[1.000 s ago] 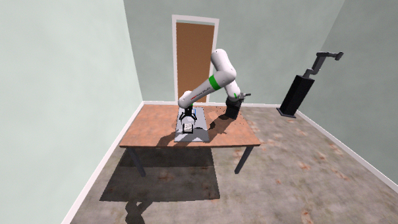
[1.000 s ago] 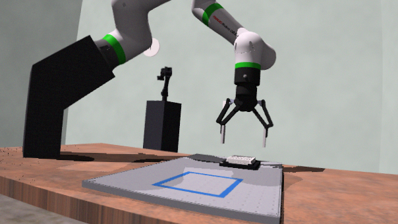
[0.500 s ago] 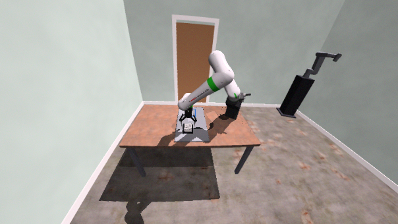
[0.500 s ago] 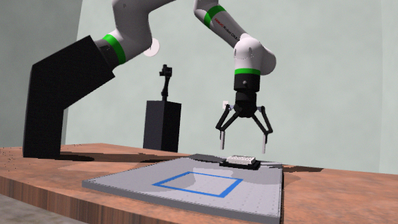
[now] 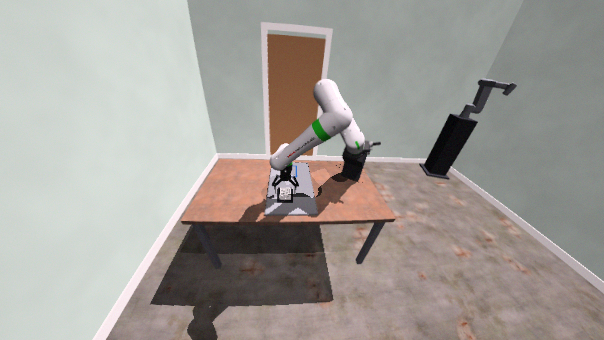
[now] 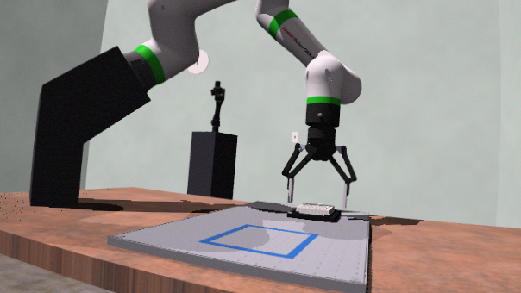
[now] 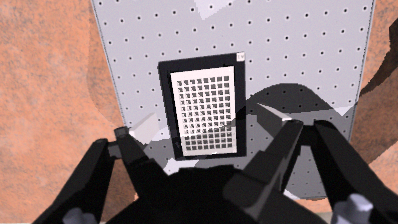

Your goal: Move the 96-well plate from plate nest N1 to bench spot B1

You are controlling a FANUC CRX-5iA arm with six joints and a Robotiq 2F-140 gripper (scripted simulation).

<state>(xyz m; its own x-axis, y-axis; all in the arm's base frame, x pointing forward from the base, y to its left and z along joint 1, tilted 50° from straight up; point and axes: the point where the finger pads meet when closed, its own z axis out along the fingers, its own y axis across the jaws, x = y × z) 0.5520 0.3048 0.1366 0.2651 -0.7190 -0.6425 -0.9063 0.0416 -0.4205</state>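
Right now my hand is 2 cm above the white 96-well plate. Round my hand: black plate nest: 3 cm below.
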